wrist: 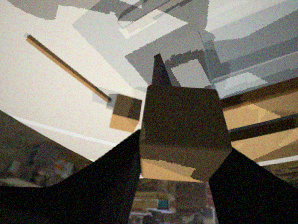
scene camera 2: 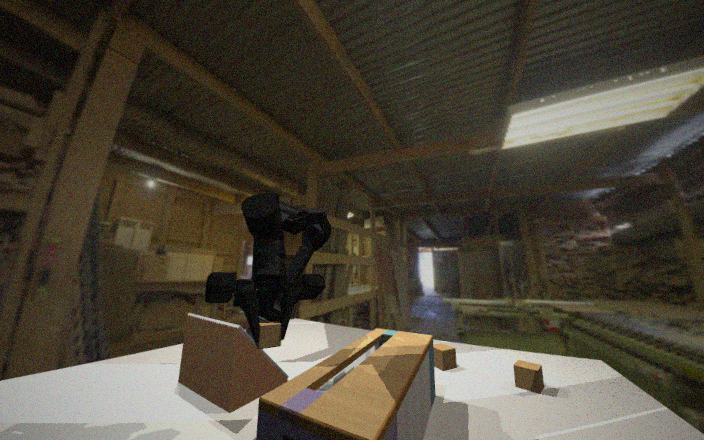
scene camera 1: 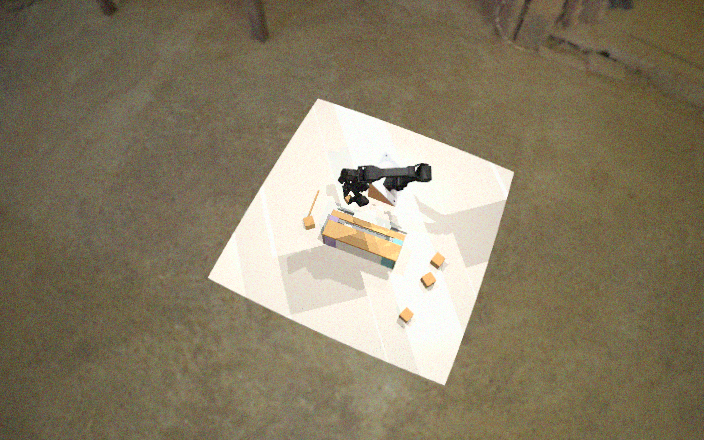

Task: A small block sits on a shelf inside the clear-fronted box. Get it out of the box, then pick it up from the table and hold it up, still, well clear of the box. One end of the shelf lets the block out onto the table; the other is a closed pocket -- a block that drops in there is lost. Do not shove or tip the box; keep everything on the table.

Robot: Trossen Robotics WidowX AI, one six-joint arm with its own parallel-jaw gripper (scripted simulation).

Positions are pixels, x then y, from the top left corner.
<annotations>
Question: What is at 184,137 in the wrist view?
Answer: A tan block.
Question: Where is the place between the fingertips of my gripper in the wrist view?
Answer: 174,138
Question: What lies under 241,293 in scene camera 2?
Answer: My gripper.
</annotations>
